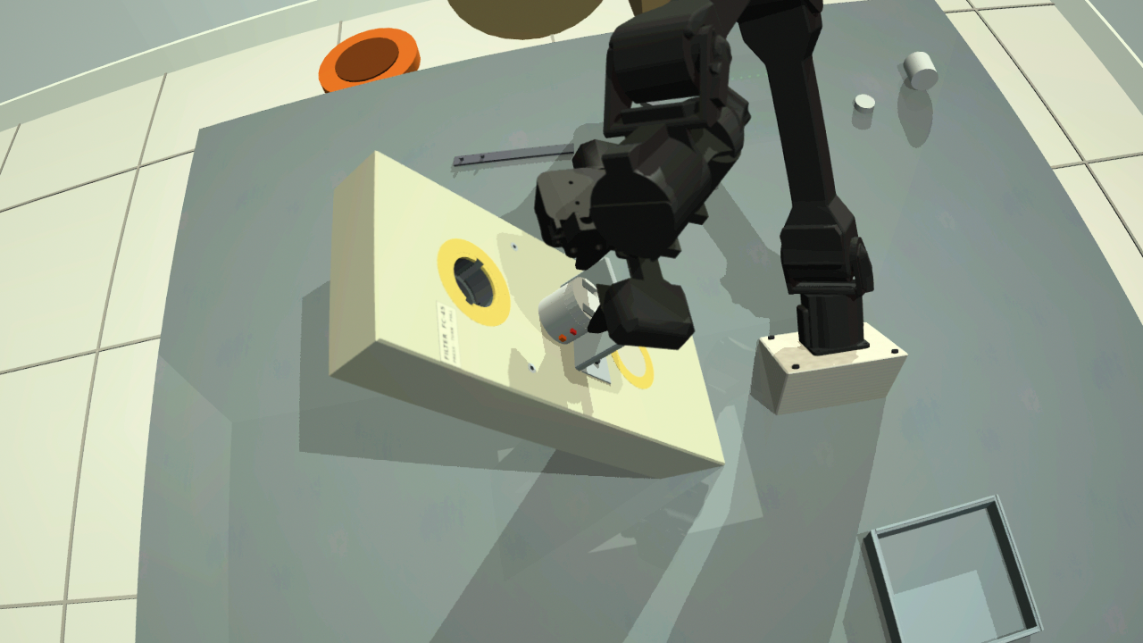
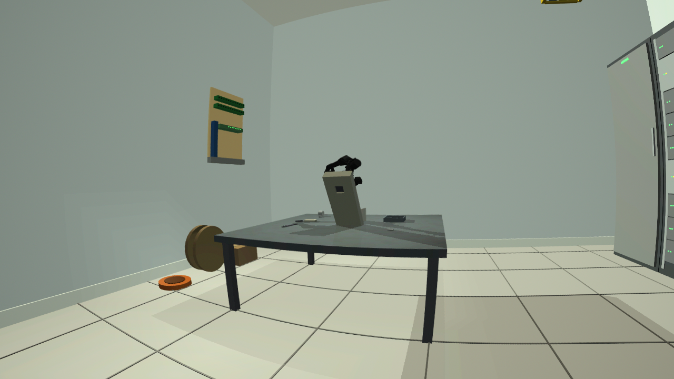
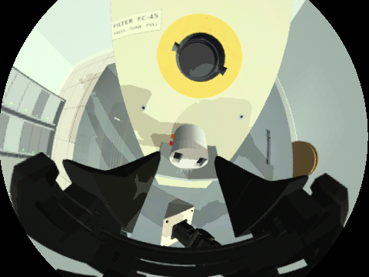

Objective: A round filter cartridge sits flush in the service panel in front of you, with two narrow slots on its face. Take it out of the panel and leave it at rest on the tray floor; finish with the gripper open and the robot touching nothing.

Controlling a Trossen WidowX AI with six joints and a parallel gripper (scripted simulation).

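Right now my gripper tip is 10 mm short of the round filter cartridge and 10 mm above it. Round my gripper tip: grey tray (330 mm behind, 260 mm to the left, 230 mm below); then grey shelf (50 mm below).
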